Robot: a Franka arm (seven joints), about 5 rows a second.
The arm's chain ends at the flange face. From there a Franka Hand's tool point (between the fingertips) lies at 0.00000 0.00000 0.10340 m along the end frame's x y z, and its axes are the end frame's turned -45 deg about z.
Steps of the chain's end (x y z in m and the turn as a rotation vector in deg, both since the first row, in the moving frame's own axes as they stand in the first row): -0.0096 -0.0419 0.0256 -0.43 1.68 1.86; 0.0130 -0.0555 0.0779 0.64 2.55 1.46; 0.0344 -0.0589 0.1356 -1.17 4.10 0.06; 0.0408 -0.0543 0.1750 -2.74 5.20 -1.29; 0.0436 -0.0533 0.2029 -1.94 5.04 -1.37; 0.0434 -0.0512 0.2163 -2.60 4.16 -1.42; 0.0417 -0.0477 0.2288 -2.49 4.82 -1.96
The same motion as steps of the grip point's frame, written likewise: 0.0244 -0.0337 0.0256 -1.49 0.88 1.86; 0.0525 -0.0276 0.0778 -1.35 2.26 1.46; 0.0697 -0.0106 0.1353 -3.73 2.07 0.06; 0.0705 0.0005 0.1745 -5.61 1.74 -1.29; 0.0726 0.0020 0.2024 -4.94 2.19 -1.37; 0.0690 0.0031 0.2159 -4.78 1.10 -1.42; 0.0663 0.0050 0.2283 -5.17 1.65 -1.96
